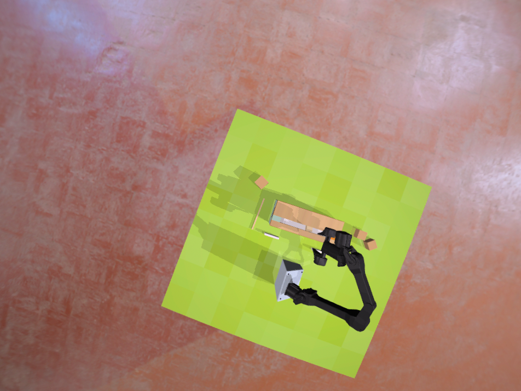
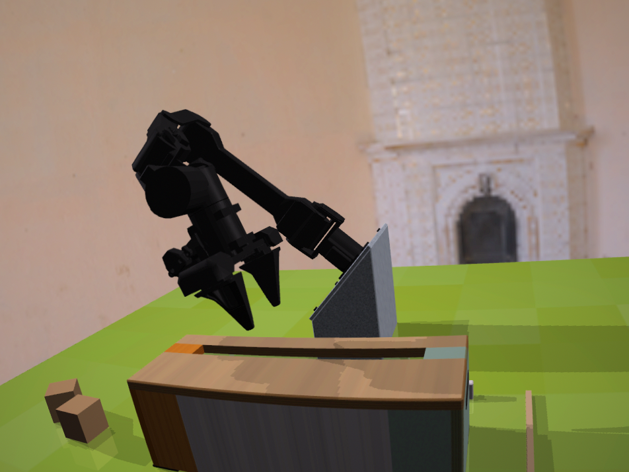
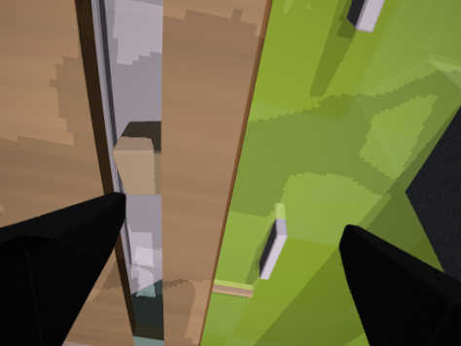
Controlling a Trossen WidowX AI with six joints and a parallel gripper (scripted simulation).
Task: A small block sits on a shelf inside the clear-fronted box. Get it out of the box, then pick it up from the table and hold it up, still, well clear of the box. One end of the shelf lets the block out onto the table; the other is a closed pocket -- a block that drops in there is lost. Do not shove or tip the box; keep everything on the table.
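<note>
My gripper tip is now 90 mm above the long wooden box, 70 mm to the right of it and 30 mm short of it. Also, from my gripper tip: thin wooden strip (330 mm to the left, 150 mm below, 10 mm ahead).
</note>
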